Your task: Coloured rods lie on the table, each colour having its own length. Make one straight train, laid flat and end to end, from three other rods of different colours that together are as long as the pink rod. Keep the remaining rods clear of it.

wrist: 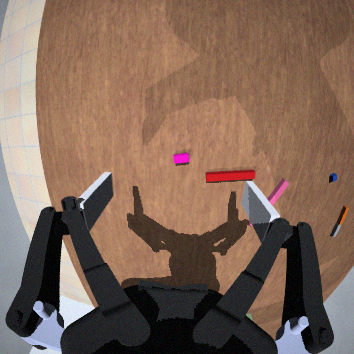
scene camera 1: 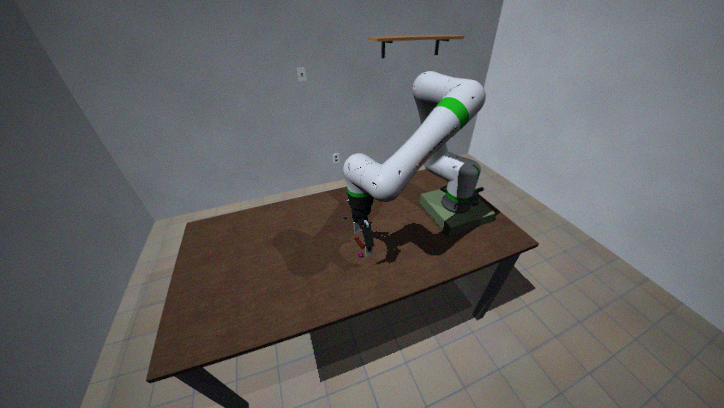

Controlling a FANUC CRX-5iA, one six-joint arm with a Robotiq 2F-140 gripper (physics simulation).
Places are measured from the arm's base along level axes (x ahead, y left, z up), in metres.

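Pixels of known places: gripper, between the fingertips: (wrist: 177, 188) (scene camera 1: 362, 243); arm's base, origin of its link: (scene camera 1: 455, 203).
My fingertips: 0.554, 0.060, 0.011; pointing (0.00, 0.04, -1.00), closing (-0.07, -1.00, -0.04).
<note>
For each thing: its top centre in the pictures, then the offset to it from my fingertips, as dx, dy, dz. Level surfaces: height alone.
- short magenta rod, centre of its top: (wrist: 180, 158) (scene camera 1: 360, 254) +0.013, +0.000, -0.062
- longer red rod, centre of its top: (wrist: 230, 176) (scene camera 1: 359, 242) -0.011, -0.069, -0.062
- pink rod, centre of its top: (wrist: 269, 204) -0.056, -0.137, -0.062
- orange rod, centre of its top: (wrist: 343, 216) -0.091, -0.331, -0.062
- grey rod, centre of its top: (wrist: 336, 230) -0.126, -0.328, -0.062
- small blue rod, centre of its top: (wrist: 334, 177) (scene camera 1: 344, 217) -0.009, -0.263, -0.062
- brown table, height of its surface: dz -0.073
My gripper (scene camera 1: 362, 240) (wrist: 177, 188) is open and empty, low over the table. In the wrist view a short magenta rod (wrist: 181, 158) (scene camera 1: 360, 254) lies beyond the gap between the fingers. A longer red rod (wrist: 230, 176) (scene camera 1: 359, 242) lies to its right, just beyond the right fingertip. The pink rod (wrist: 279, 191) lies aslant, partly hidden behind the right finger. An orange rod (wrist: 343, 214) and a grey rod (wrist: 336, 230) lie end to end in line at the far right, seeming to touch. A small blue rod (wrist: 333, 177) (scene camera 1: 345, 217) lies apart from them.
The brown table (scene camera 1: 243, 293) (wrist: 100, 100) carries the rods. The arm's green base block (scene camera 1: 433, 206) stands at the table's right rear in the scene view. A wooden shelf (scene camera 1: 415, 38) is on the wall. The arm's shadow falls across the table.
</note>
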